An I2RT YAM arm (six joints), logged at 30 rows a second.
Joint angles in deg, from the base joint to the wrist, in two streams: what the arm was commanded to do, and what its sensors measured. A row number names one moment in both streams.
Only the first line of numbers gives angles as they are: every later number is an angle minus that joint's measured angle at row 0.
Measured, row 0: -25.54, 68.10, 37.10, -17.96, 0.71, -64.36
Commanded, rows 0 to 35: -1.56, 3.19, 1.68, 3.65, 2.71, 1.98; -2.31, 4.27, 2.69, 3.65, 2.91, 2.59; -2.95, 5.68, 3.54, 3.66, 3.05, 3.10; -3.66, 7.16, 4.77, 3.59, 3.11, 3.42; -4.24, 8.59, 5.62, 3.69, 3.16, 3.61; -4.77, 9.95, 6.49, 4.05, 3.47, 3.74; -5.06, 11.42, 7.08, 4.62, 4.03, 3.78; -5.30, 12.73, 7.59, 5.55, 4.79, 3.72; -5.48, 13.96, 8.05, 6.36, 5.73, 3.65; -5.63, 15.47, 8.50, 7.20, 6.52, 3.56; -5.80, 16.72, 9.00, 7.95, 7.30, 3.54; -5.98, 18.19, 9.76, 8.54, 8.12, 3.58; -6.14, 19.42, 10.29, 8.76, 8.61, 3.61; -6.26, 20.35, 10.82, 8.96, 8.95, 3.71; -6.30, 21.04, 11.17, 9.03, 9.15, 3.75; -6.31, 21.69, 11.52, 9.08, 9.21, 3.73; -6.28, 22.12, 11.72, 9.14, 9.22, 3.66; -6.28, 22.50, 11.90, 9.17, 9.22, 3.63; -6.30, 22.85, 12.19, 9.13, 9.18, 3.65; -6.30, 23.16, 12.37, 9.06, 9.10, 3.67; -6.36, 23.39, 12.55, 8.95, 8.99, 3.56; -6.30, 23.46, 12.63, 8.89, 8.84, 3.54; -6.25, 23.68, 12.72, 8.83, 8.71, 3.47; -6.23, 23.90, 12.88, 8.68, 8.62, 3.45; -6.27, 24.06, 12.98, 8.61, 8.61, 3.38; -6.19, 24.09, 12.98, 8.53, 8.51, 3.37; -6.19, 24.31, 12.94, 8.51, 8.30, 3.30; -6.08, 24.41, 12.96, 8.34, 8.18, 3.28; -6.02, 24.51, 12.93, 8.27, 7.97, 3.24; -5.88, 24.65, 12.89, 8.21, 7.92, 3.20; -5.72, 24.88, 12.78, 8.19, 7.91, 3.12; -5.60, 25.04, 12.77, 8.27, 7.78, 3.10; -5.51, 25.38, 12.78, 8.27, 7.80, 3.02; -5.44, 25.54, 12.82, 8.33, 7.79, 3.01; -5.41, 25.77, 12.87, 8.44, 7.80, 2.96; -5.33, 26.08, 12.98, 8.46, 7.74, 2.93
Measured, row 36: -5.77, 25.07, 11.94, 7.79, 8.44, 2.80
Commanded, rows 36 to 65: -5.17, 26.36, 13.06, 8.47, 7.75, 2.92; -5.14, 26.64, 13.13, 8.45, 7.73, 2.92; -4.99, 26.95, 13.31, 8.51, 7.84, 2.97; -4.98, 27.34, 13.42, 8.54, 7.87, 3.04; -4.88, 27.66, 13.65, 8.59, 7.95, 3.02; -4.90, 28.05, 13.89, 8.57, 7.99, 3.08; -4.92, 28.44, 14.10, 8.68, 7.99, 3.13; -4.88, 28.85, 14.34, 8.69, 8.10, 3.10; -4.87, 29.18, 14.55, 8.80, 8.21, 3.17; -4.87, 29.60, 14.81, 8.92, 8.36, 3.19; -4.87, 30.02, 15.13, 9.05, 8.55, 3.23; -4.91, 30.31, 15.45, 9.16, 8.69, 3.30; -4.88, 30.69, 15.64, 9.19, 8.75, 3.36; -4.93, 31.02, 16.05, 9.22, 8.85, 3.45; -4.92, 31.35, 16.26, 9.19, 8.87, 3.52; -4.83, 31.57, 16.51, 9.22, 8.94, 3.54; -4.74, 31.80, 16.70, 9.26, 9.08, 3.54; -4.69, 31.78, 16.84, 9.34, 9.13, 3.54; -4.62, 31.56, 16.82, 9.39, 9.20, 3.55; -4.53, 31.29, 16.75, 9.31, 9.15, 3.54; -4.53, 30.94, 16.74, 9.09, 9.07, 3.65; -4.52, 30.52, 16.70, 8.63, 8.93, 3.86; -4.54, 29.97, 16.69, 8.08, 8.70, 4.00; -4.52, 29.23, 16.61, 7.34, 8.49, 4.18; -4.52, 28.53, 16.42, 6.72, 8.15, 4.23; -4.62, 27.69, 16.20, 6.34, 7.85, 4.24; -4.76, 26.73, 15.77, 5.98, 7.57, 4.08; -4.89, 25.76, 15.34, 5.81, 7.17, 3.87; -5.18, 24.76, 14.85, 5.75, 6.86, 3.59; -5.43, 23.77, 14.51, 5.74, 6.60, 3.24
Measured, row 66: -5.14, 27.34, 15.67, 7.30, 8.28, 3.04
